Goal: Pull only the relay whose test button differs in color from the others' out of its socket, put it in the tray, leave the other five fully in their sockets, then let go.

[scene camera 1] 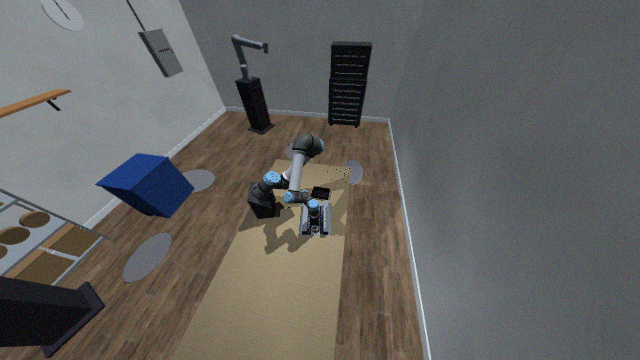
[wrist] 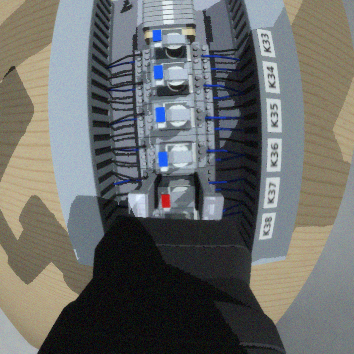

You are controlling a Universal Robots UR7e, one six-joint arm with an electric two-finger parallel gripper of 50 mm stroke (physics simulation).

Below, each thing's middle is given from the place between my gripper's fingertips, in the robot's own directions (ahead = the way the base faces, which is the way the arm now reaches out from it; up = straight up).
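Labels:
The relay (wrist: 176,193) is above my hand by 1 cm.

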